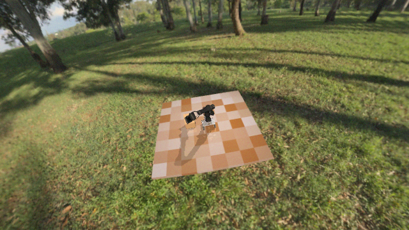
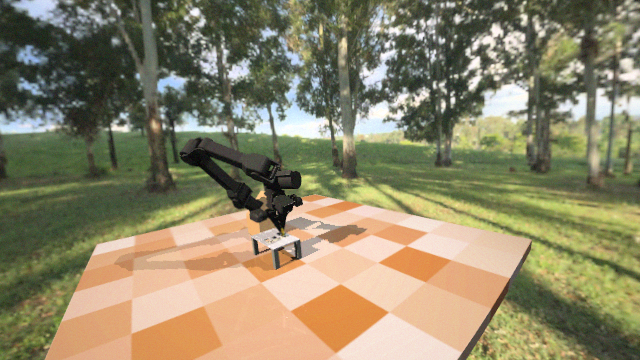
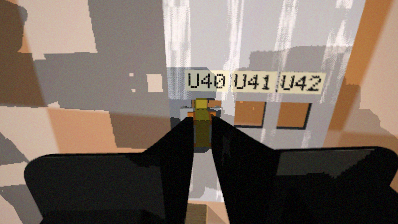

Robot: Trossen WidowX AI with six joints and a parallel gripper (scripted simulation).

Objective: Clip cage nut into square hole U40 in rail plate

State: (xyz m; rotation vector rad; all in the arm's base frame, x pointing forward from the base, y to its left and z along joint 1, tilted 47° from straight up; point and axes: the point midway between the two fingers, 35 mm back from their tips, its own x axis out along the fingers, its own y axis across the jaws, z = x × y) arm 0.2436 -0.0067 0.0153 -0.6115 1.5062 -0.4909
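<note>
Now: the cage nut 10 mm below my gripper tip.
</note>
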